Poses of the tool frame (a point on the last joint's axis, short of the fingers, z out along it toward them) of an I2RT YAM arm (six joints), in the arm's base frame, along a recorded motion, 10 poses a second.
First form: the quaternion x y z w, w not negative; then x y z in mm.
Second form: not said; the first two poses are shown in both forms.
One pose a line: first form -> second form
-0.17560 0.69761 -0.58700 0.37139 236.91 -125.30 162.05 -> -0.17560 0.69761 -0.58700 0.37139 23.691 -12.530 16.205
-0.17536 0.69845 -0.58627 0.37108 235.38 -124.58 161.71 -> -0.17536 0.69845 -0.58627 0.37108 23.538 -12.458 16.171
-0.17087 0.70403 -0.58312 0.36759 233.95 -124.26 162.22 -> -0.17087 0.70403 -0.58312 0.36759 23.395 -12.426 16.222
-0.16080 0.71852 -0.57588 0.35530 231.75 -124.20 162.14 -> -0.16080 0.71852 -0.57588 0.35530 23.175 -12.420 16.214
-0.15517 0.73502 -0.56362 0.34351 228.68 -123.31 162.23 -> -0.15517 0.73502 -0.56362 0.34351 22.868 -12.331 16.223
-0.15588 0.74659 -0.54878 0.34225 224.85 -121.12 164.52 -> -0.15588 0.74659 -0.54878 0.34225 22.485 -12.112 16.452
